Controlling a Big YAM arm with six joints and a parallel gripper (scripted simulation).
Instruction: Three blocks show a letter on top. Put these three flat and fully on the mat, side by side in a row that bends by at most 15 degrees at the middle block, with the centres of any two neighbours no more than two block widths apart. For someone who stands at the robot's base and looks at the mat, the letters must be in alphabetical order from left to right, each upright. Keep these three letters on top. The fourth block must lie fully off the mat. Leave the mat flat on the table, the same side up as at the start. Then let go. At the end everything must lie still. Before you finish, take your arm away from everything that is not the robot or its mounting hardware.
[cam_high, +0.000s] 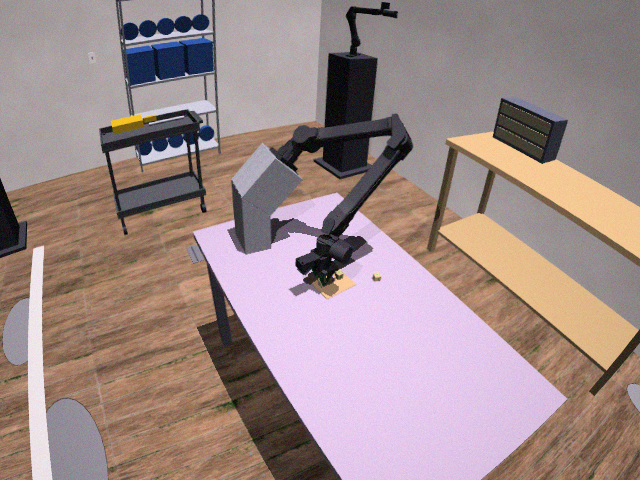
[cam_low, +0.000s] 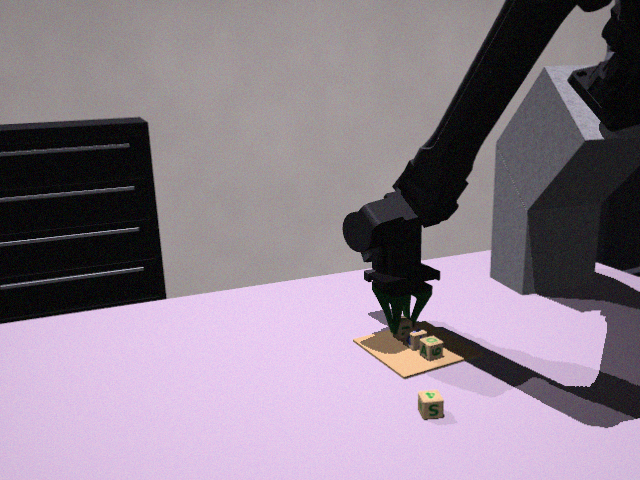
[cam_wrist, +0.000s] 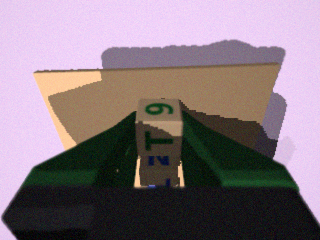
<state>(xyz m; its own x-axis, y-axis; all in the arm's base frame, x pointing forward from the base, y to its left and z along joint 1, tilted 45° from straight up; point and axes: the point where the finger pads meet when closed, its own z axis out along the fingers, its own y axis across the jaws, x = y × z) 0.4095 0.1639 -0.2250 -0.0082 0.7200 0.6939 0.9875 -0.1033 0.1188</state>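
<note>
The T block is right at my hand. Round my hand: D block (80 mm to the left); then L block (40 mm to the left); then tan mat (40 mm to the left, 20 mm below).
</note>
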